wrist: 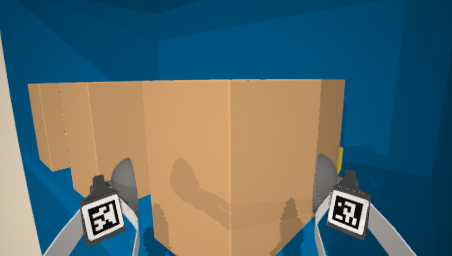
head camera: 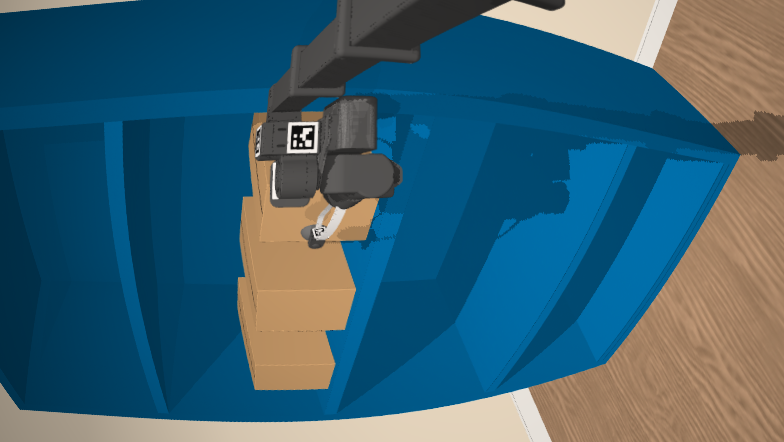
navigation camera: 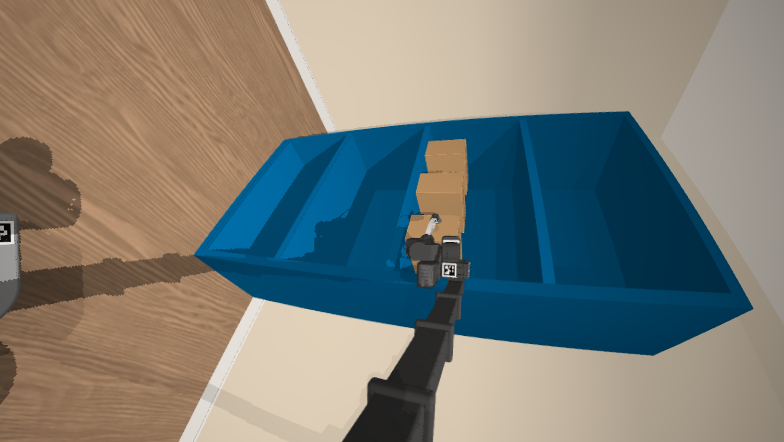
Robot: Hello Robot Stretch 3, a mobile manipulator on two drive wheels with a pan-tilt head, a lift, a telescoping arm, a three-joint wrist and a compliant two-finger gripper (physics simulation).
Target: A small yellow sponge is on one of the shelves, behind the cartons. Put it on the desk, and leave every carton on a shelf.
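Frame: origin at the robot's base, x right, y ahead, z up, level; metres.
Seen in the pictures: gripper, between the fingertips: [wrist: 224,176] [navigation camera: 436,239].
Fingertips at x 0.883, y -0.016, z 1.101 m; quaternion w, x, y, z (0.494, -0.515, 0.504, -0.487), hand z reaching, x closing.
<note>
A point is followed by its place in that frame.
My gripper [head camera: 315,235] [navigation camera: 435,220] [wrist: 224,176] @(x 0.883, y -0.016, z 1.101 m) is open and empty, at the nearest brown carton [head camera: 343,222] @(x 0.931, y 0.037, z 1.037 m) [navigation camera: 420,224] @(x 0.926, y 0.032, z 1.035 m) [wrist: 192,135] @(x 0.905, y 0.010, z 1.127 m). In the wrist view one fingertip shows left of this carton and the other overlaps its right edge; contact cannot be told. A second carton [head camera: 301,269] @(x 1.049, y 0.122, z 1.080 m) [navigation camera: 439,183] @(x 1.046, y 0.194, z 1.081 m) [wrist: 117,125] @(x 1.037, y 0.132, z 1.111 m) and a third [head camera: 290,348] @(x 1.201, y 0.311, z 1.081 m) [navigation camera: 447,148] @(x 1.197, y 0.375, z 1.091 m) [wrist: 52,125] @(x 1.177, y 0.332, z 1.087 m) stand in a row along the same shelf. A darker strip [wrist: 332,115] @(x 1.027, y -0.160, z 1.124 m) at the right may be another carton. A yellow sliver of the sponge [wrist: 340,160] @(x 1.155, y -0.243, z 1.015 m) shows past it; the rest is hidden.
The blue shelf unit [head camera: 164,104] @(x 0.755, y -0.128, z 1.349 m) [navigation camera: 549,312] @(x 0.827, y -0.209, z 1.453 m) surrounds the cartons with side panels and shelf boards. A shelf board [head camera: 359,315] @(x 1.037, y 0.207, z 0.979 m) runs directly beneath the carton row. My telescoping arm [head camera: 384,27] @(x 0.300, y -0.085, z 1.211 m) [navigation camera: 409,373] @(x 0.237, y -0.085, z 1.195 m) reaches across one side panel. The desk does not show.
</note>
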